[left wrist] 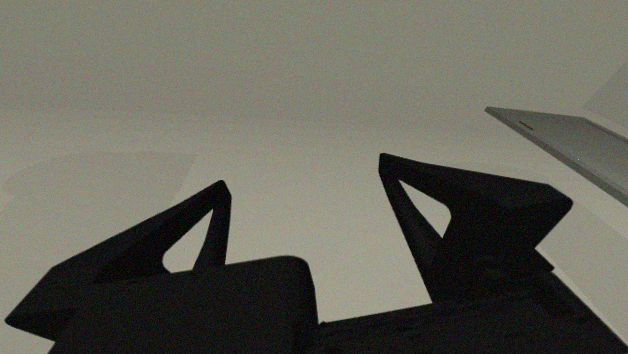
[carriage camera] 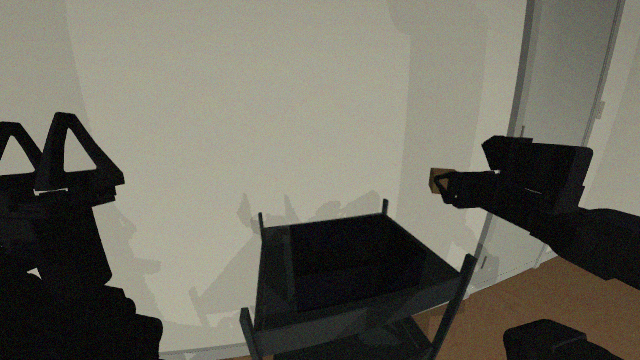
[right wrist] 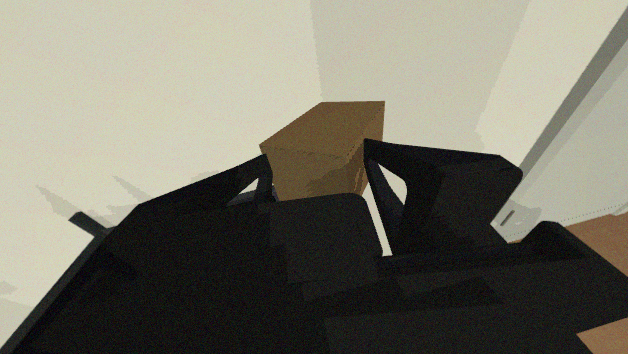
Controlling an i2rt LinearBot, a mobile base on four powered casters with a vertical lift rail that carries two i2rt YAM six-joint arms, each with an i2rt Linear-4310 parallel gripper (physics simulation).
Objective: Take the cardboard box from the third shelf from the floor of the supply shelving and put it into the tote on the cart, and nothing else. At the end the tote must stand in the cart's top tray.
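Frame: origin at the left arm's base, x ahead, y left, z up, level; centimetres.
Seen in the pictures: left gripper, fingertip midpoint: (left wrist: 303, 175) (carriage camera: 35, 117); right gripper, fingertip midpoint: (carriage camera: 446, 178) (right wrist: 315, 154).
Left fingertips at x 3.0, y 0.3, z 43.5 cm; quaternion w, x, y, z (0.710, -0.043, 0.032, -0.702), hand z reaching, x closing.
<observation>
Offsets run from my left fingertips to a thing's top centre. "pt": to the spot under its first point. Level surfaces: height alone.
The cardboard box {dx +28.2, dy -61.0, dz -12.5 cm} (carriage camera: 440, 171) (right wrist: 330, 130) is brown and sits between the fingers of my right gripper (carriage camera: 437, 180) (right wrist: 315, 154), which is shut on it. They are in the air, up and to the right of the cart in the carriage view. The black tote {dx +24.7, dy -36.9, dz -29.6 cm} (carriage camera: 357, 287) stands in the top tray of the dark grey cart (carriage camera: 310, 334), low in the middle of the carriage view; its inside is too dark to make out. My left gripper (carriage camera: 38, 119) (left wrist: 303, 175) is open and empty, at the left of the carriage view. The supply shelving does not show.
A pale wall (carriage camera: 225, 100) stands behind the cart. A grey door (carriage camera: 565, 75) (left wrist: 565, 140) (right wrist: 595, 130) is at the right. Brown floor {dz -105.9 cm} (carriage camera: 560, 300) shows at lower right. Corner posts rise above the tray's rim, one {pt dx +45.3, dy -52.3, dz -30.2 cm} (carriage camera: 385, 206) at the back right.
</observation>
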